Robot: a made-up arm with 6 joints. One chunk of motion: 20 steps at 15 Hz.
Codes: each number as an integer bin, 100 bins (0 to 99) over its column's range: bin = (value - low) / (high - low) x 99, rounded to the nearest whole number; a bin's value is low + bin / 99 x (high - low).
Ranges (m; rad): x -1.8..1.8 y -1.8..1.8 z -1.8..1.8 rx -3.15..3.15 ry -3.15..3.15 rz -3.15..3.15
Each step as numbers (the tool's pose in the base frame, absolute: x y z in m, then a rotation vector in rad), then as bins.
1 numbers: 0.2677 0.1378 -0.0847 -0.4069 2.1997 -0.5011
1 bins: 57 53 47 43 84 42
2 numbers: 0.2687 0.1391 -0.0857 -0.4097 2.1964 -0.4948
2 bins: 57 53 47 43 84 42
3 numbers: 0.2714 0.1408 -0.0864 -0.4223 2.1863 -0.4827
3 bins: 57 53 47 43 84 42
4 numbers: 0.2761 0.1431 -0.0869 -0.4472 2.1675 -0.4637
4 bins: 57 53 47 42 84 42
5 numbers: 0.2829 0.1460 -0.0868 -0.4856 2.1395 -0.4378
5 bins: 57 54 47 42 83 43
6 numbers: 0.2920 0.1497 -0.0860 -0.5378 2.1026 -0.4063
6 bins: 58 54 47 41 83 43
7 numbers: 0.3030 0.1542 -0.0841 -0.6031 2.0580 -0.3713
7 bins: 58 54 47 40 82 44
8 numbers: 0.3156 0.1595 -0.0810 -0.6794 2.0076 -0.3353
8 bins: 58 54 47 39 81 44
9 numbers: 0.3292 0.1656 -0.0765 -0.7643 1.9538 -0.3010
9 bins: 59 54 47 37 80 45
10 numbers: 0.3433 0.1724 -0.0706 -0.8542 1.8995 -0.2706
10 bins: 59 54 48 36 79 45
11 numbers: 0.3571 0.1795 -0.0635 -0.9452 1.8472 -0.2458
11 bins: 59 54 48 35 79 46
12 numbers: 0.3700 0.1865 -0.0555 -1.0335 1.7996 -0.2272
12 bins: 60 55 48 33 78 46
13 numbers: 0.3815 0.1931 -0.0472 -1.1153 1.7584 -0.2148
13 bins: 60 55 48 32 77 46
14 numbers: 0.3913 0.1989 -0.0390 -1.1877 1.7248 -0.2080
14 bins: 60 55 48 31 77 46
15 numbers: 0.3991 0.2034 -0.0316 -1.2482 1.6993 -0.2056
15 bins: 60 55 49 30 76 46
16 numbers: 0.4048 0.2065 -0.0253 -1.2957 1.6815 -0.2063
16 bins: 61 55 49 29 76 46
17 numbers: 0.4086 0.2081 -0.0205 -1.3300 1.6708 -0.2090
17 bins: 61 55 49 29 76 46
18 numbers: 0.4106 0.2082 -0.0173 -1.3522 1.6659 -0.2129
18 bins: 61 55 49 28 76 46
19 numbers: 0.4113 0.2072 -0.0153 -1.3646 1.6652 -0.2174
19 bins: 61 55 49 28 76 46
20 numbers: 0.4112 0.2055 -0.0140 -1.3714 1.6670 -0.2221
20 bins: 61 55 49 28 76 46
